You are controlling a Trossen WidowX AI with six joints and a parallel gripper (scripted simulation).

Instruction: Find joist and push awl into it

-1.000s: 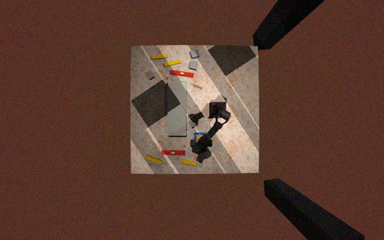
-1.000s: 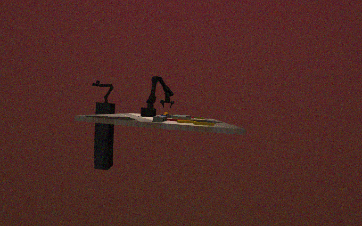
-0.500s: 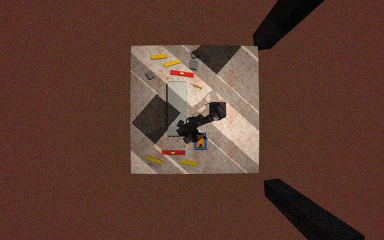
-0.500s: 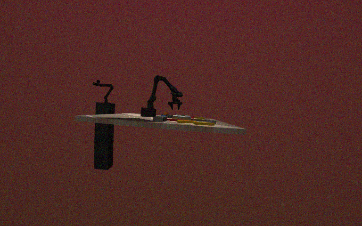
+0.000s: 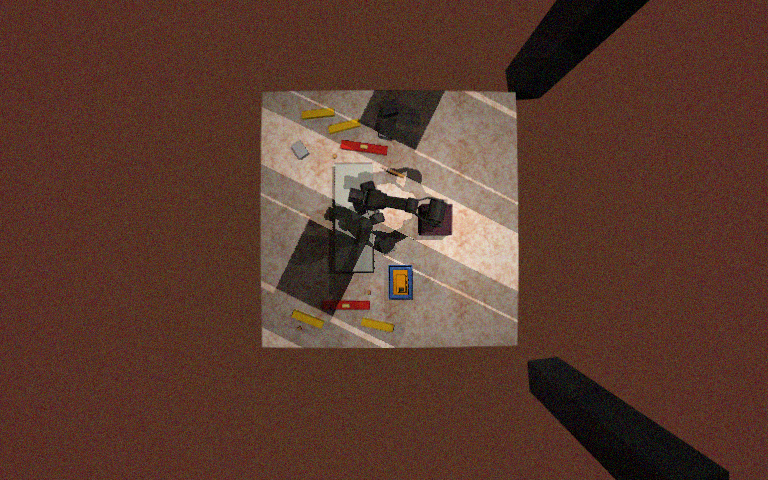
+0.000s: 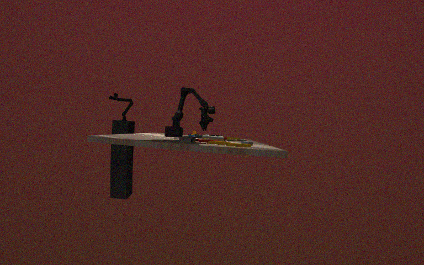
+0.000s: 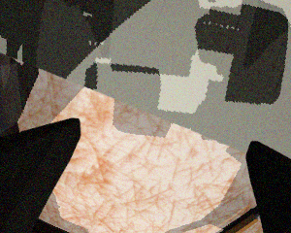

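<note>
Right now the awl is 16 cm to the right of my gripper tip, 11 cm behind it and 7 cm below it. Round my gripper tip: stud finder 40 cm to the left, 10 cm behind, 3 cm below; blue tray 39 cm to the left, 10 cm behind, 7 cm below.
</note>
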